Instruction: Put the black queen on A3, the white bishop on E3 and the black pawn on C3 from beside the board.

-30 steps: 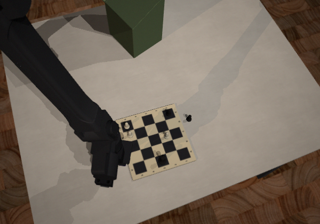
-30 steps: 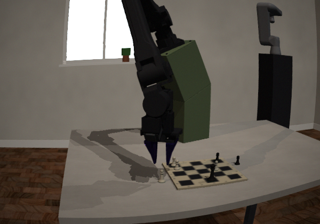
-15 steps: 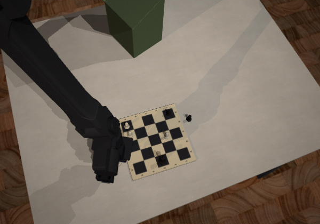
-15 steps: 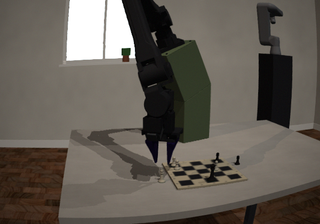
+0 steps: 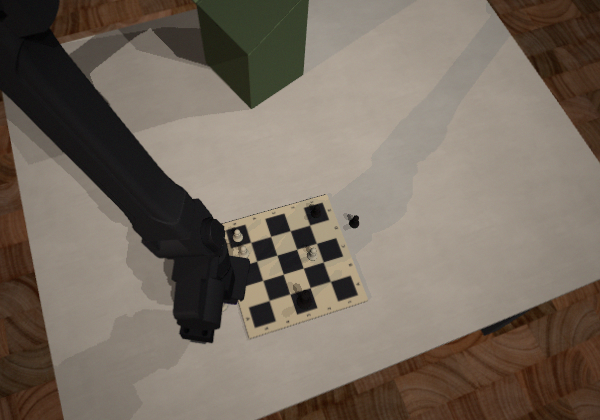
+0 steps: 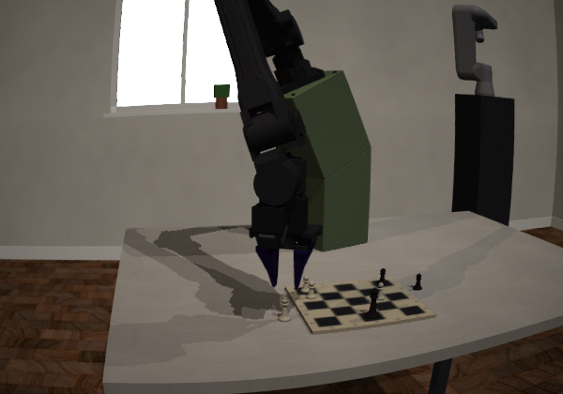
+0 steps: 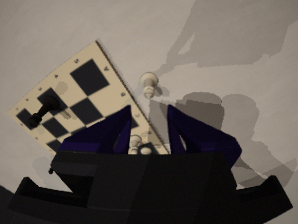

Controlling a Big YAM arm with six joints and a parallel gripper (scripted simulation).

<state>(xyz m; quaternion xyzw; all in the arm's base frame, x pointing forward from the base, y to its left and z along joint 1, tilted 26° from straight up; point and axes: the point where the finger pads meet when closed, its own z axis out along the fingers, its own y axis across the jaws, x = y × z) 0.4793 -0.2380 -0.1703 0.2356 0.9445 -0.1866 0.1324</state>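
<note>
Now: the white bishop 4 cm below my hand and 1 cm ahead of it. Also, from my hand: black queen: 13 cm to the left, 5 cm ahead, 3 cm below; then chessboard: 14 cm to the left, 6 cm below, 2 cm behind.
</note>
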